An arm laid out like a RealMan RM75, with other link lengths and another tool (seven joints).
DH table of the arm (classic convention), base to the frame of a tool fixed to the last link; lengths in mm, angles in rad. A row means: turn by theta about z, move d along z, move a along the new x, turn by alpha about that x. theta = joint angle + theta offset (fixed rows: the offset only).
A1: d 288.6, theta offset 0, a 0, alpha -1.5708
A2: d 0, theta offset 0, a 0, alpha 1.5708
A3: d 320, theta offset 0, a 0, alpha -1.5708
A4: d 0, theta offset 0, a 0, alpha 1.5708
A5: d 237.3, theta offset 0, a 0, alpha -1.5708
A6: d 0, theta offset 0, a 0, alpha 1.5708
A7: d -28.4, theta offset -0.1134, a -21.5, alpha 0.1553
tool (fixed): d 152.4, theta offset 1.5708, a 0, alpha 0
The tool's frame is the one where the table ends.
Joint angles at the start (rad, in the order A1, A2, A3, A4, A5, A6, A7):
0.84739 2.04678 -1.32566 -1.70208 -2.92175 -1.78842 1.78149
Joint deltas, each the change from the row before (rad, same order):
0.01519 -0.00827 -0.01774 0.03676 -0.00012 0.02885 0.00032
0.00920 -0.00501 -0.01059 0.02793 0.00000 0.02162 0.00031
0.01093 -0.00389 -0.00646 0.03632 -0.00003 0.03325 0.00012
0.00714 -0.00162 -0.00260 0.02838 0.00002 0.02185 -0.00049
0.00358 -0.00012 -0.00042 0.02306 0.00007 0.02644 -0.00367
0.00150 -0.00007 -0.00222 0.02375 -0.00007 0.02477 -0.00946
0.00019 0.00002 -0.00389 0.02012 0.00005 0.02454 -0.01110
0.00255 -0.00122 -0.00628 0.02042 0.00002 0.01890 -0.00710
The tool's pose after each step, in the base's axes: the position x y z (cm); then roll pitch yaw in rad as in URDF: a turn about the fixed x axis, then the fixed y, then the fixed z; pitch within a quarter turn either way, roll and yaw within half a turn. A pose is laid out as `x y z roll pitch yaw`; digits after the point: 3 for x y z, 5 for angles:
5.159 44.982 11.207 -2.25706 0.29891 -0.81561
5.105 45.466 10.858 -2.25288 0.29132 -0.80863
5.075 46.140 10.487 -2.24992 0.29077 -0.80060
5.167 46.618 10.184 -2.24970 0.28930 -0.80021
5.269 47.043 9.947 -2.24963 0.29250 -0.79421
5.494 47.416 9.640 -2.24928 0.28826 -0.78765
5.694 47.721 9.335 -2.24828 0.28275 -0.77741
5.846 48.000 9.012 -2.24667 0.27458 -0.77072

